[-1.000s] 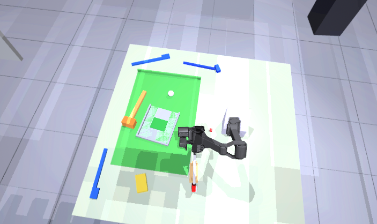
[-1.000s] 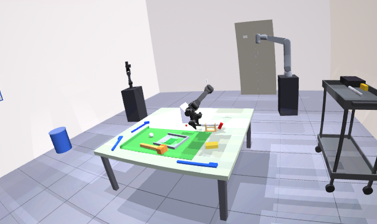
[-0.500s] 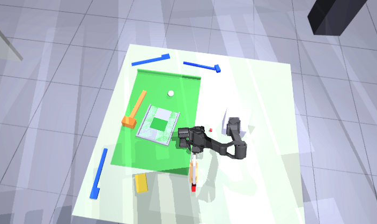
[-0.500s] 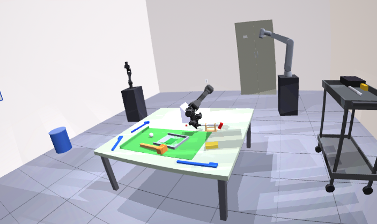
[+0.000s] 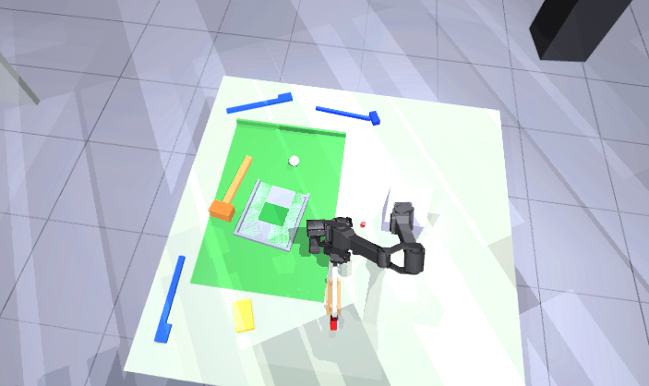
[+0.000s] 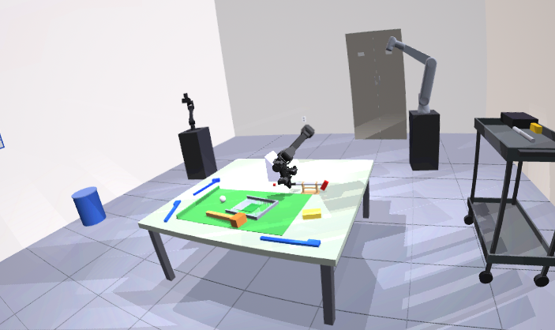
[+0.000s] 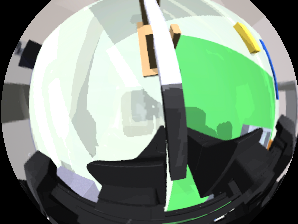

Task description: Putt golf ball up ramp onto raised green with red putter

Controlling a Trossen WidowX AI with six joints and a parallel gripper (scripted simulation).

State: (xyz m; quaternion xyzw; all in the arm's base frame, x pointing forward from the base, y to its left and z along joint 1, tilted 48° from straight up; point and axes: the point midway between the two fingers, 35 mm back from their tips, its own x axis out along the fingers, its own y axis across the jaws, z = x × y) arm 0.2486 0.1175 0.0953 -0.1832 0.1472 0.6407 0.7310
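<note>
Now: gripper tip 11 cm to the right of the red putter and 3 cm below it. From my gripper tip the other things lie so: wooden rack 13 cm to the left; green mat 25 cm to the right, 23 cm ahead, 3 cm below; small red cube 15 cm to the right, 11 cm behind, 2 cm below.
</note>
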